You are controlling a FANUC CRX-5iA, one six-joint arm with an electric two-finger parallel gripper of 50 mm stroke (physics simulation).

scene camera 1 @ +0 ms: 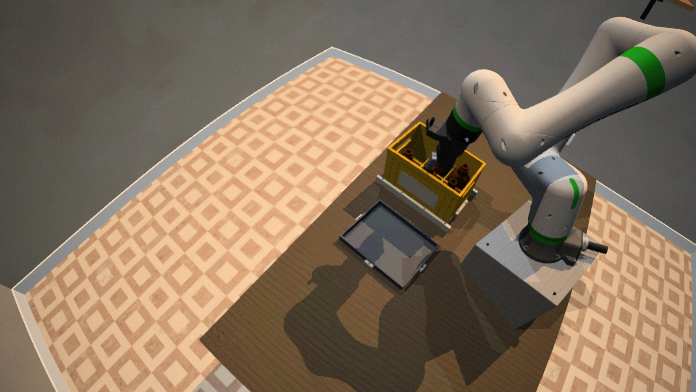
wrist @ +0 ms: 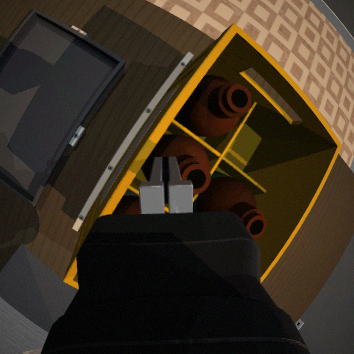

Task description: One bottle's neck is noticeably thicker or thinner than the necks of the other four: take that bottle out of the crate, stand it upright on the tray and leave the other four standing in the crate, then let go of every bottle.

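Places are measured from the arm's base along level axes (x ahead, y left, z up), in centimetres.
Where they show: gripper, fingertip midpoint: [scene camera 1: 428, 167] [wrist: 165, 170]; arm's base, origin of the base link: [scene camera 1: 542, 243].
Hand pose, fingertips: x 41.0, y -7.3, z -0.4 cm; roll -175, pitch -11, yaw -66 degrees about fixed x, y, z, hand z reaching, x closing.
Observation:
Things, the pixels of their centre, and the offset from my fingertips. "spot": a spot on its surface instead. Level surfaces: height alone.
- yellow crate, body centre: [wrist: 199, 185] [scene camera 1: 432, 173] dx -0.9, dy -6.9, dz -9.0 cm
- third bottle, body centre: [wrist: 224, 204] [scene camera 1: 439, 166] dx -2.1, dy -11.4, dz -9.2 cm
- further bottle, body centre: [wrist: 127, 225] dx -8.6, dy -0.6, dz -9.2 cm
- dark-rimmed grey tray, body centre: [wrist: 26, 100] [scene camera 1: 390, 242] dx +0.8, dy +19.8, dz -16.5 cm
- wooden table, its level: dz -17.8 cm
- pale rail, surface spot: [wrist: 148, 110] spot: dx +5.6, dy +1.8, dz -14.8 cm
The yellow crate [scene camera 1: 395, 171] [wrist: 170, 117] holds reddish-brown bottles in its compartments. In the wrist view one bottle [wrist: 210, 112] is at the top, another bottle [wrist: 182, 150] is in the middle beside the fingers, and a third bottle [wrist: 227, 192] is at the right. Part of a further bottle [wrist: 127, 206] shows at the lower left; the gripper body hides the rest. In the scene view, bottle necks [scene camera 1: 408, 153] [scene camera 1: 464, 169] [scene camera 1: 453, 181] show. My gripper [scene camera 1: 433, 161] [wrist: 165, 170] is shut and empty, over the crate at the middle bottle's neck. Which neck differs, I cannot tell.
The dark-rimmed grey tray [scene camera 1: 360, 220] [wrist: 55, 92] lies beside the crate on the wooden table [scene camera 1: 280, 300]. A pale rail [scene camera 1: 412, 202] [wrist: 148, 110] runs along the crate's tray side. The crate's yellow dividers [wrist: 197, 138] stand between the bottles. The arm's metal base block [scene camera 1: 500, 280] stands at the right.

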